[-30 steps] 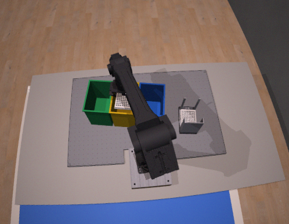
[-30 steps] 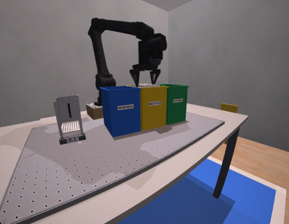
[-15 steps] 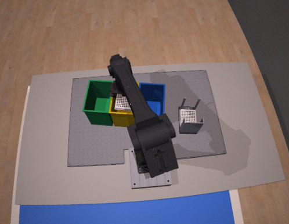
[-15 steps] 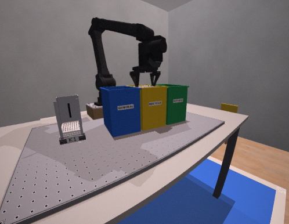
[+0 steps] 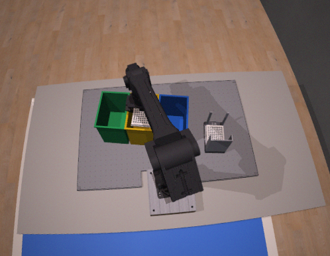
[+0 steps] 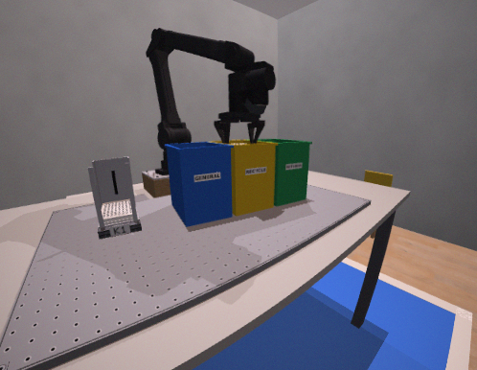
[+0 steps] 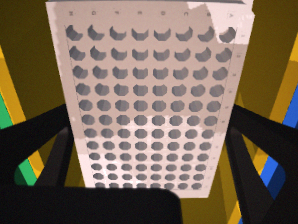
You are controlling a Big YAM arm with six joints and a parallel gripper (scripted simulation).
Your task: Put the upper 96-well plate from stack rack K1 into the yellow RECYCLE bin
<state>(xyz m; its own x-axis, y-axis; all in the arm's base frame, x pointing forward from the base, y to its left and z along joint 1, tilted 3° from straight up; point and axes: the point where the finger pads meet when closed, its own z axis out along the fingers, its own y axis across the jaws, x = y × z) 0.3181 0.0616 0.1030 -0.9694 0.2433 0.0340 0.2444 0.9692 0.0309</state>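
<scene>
Now: hand right at the 96-well plate. Also, from my hand: blue general bin: 120 mm to the right, 80 mm below, 30 mm behind; green bin: 130 mm to the left, 80 mm below, 30 mm ahead; yellow recycle bin: 80 mm below.
</scene>
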